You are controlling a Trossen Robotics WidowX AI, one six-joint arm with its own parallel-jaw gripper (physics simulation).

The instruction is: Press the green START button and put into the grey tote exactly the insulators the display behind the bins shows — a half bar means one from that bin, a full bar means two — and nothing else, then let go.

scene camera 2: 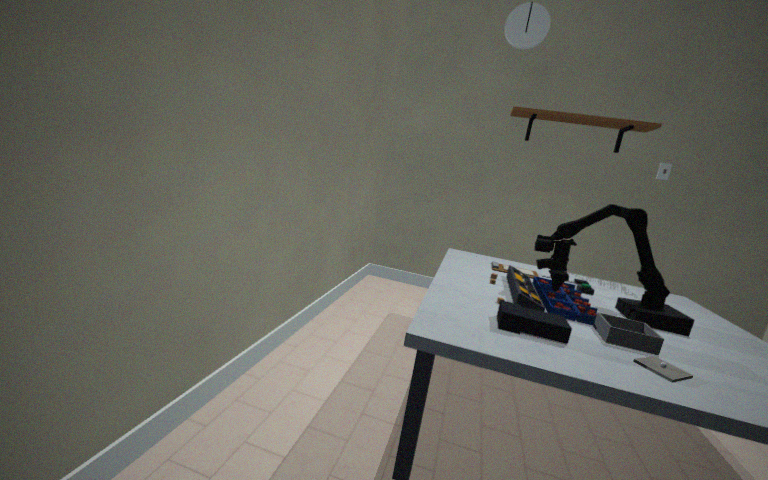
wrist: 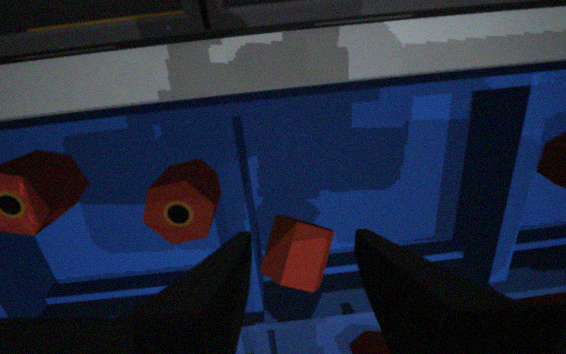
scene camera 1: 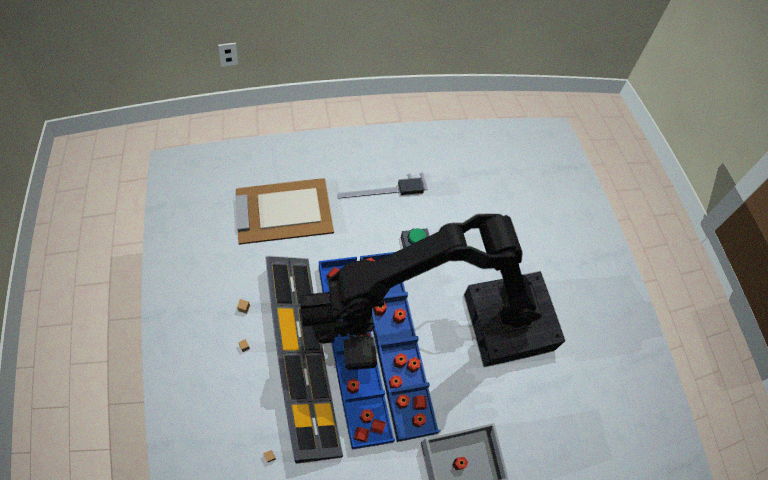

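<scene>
My gripper (wrist: 303, 241) (scene camera 2: 557, 287) is open and points down into the row of blue bins (scene camera 1: 397, 335) (wrist: 425, 205) nearest the display. In the wrist view a red insulator (wrist: 299, 256) lies on its side beside a divider, between the open fingertips and not gripped. Another insulator (wrist: 177, 212) stands across that divider. The display (scene camera 1: 287, 362) has four panels: the second shows a full yellow left bar, its right bar partly hidden by the arm; the fourth shows two half bars; the first and third look dark. The grey tote (scene camera 1: 499, 452) (scene camera 2: 631, 339) holds one insulator (scene camera 1: 460, 463). The green START button (scene camera 1: 417, 236) stands beyond the bins.
A clipboard (scene camera 1: 326, 209) and a caliper-like tool (scene camera 1: 411, 186) lie beyond the bins. Small wooden cubes (scene camera 1: 242, 305) (scene camera 1: 244, 345) (scene camera 1: 269, 456) lie behind the display. A long black box (scene camera 2: 533, 323) stands beside the display's end, and a flat plate (scene camera 2: 671, 370) lies near the tote.
</scene>
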